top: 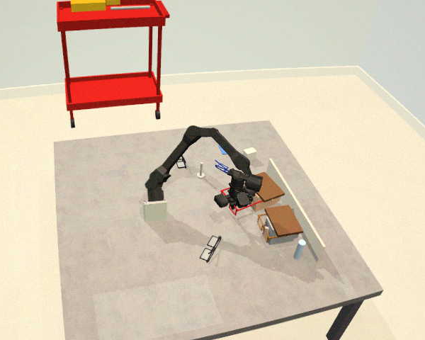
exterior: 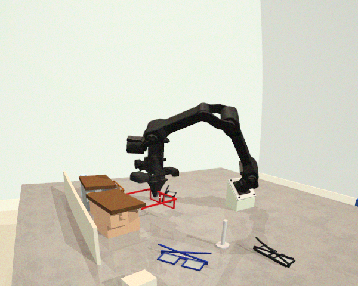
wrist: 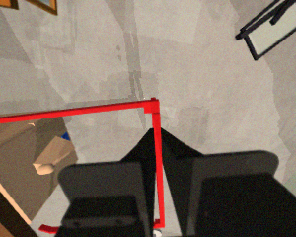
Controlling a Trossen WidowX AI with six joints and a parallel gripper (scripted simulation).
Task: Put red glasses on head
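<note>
Right now my gripper tip is 15 cm short of the skin-coloured display head, 8 cm to the right of it and 1 cm above it. Also, from my gripper tip: pale blue cylinder (22 cm ahead, 27 cm to the right, 2 cm below); then cream board (29 cm ahead, 2 cm to the right, 1 cm below); then white post (7 cm behind, 32 cm to the left, 4 cm below).
</note>
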